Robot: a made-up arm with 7 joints. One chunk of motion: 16 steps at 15 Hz.
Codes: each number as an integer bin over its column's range. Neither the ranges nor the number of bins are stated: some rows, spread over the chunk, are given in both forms.
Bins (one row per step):
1: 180 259 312 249 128 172 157
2: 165 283 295 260 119 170 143
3: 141 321 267 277 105 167 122
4: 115 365 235 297 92 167 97
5: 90 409 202 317 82 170 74
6: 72 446 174 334 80 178 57
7: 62 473 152 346 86 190 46
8: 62 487 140 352 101 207 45
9: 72 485 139 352 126 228 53
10: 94 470 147 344 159 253 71
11: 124 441 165 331 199 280 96
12: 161 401 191 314 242 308 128
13: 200 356 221 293 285 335 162
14: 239 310 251 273 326 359 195
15: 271 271 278 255 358 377 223
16: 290 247 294 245 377 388 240
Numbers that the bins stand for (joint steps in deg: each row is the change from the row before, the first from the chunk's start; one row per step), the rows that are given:
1: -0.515 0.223 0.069 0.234 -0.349 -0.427 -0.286
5: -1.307 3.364 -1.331 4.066 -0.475 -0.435 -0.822
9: -1.466 4.956 -2.132 6.039 -0.355 -0.208 -0.958
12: -0.682 3.197 -1.470 3.897 -0.037 0.105 -0.473
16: 0.454 -0.028 -0.160 0.008 0.333 0.419 0.250
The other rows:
2: -0.647 0.726 -0.148 0.854 -0.374 -0.435 -0.377
3: -0.858 1.522 -0.504 1.812 -0.412 -0.446 -0.512
4: -1.087 2.443 -0.911 2.939 -0.448 -0.446 -0.674
6: -1.466 4.139 -1.687 5.024 -0.481 -0.403 -0.932
7: -1.554 4.704 -1.967 5.701 -0.464 -0.356 -1.003
8: -1.554 4.997 -2.119 6.039 -0.423 -0.290 -1.009
10: -1.272 4.641 -2.030 5.588 -0.264 -0.110 -0.841
11: -1.008 4.034 -1.801 4.855 -0.155 -0.004 -0.680
13: -0.339 2.254 -1.089 2.714 0.081 0.211 -0.254
14: 0.005 1.291 -0.707 1.586 0.193 0.305 -0.041
15: 0.286 0.475 -0.364 0.572 0.281 0.376 0.140

